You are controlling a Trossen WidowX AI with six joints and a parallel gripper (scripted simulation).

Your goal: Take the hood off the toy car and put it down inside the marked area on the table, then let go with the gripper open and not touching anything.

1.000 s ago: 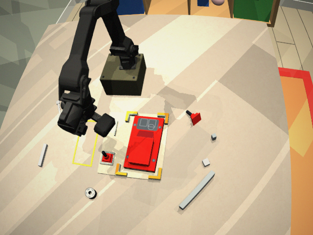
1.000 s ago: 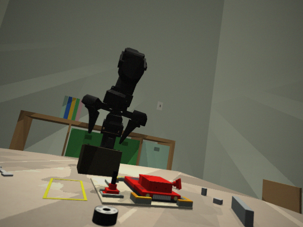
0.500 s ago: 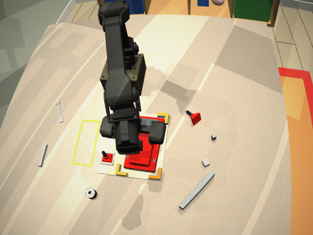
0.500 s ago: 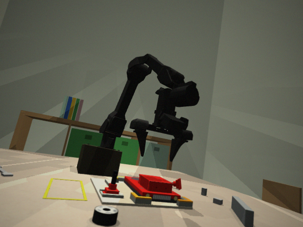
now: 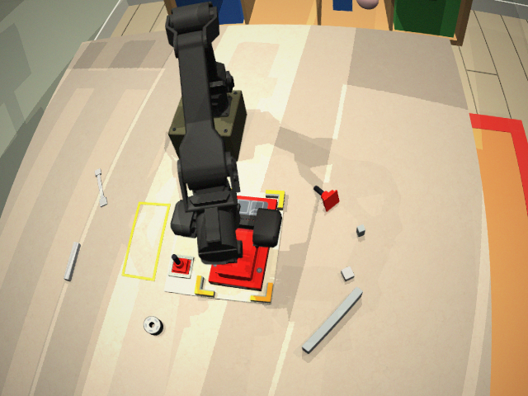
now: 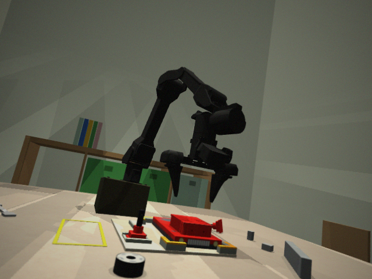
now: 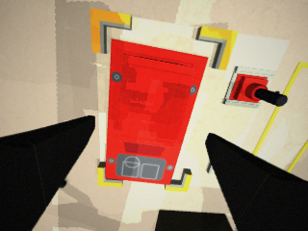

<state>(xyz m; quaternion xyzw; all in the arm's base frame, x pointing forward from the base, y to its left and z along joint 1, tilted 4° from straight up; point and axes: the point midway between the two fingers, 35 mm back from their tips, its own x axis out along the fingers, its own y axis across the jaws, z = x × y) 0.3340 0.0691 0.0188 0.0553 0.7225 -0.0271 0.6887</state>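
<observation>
Right now the red hood is 5 cm below my gripper tip. Also, from my gripper tip: grey bar 42 cm to the right, 9 cm below, 3 cm ahead.
</observation>
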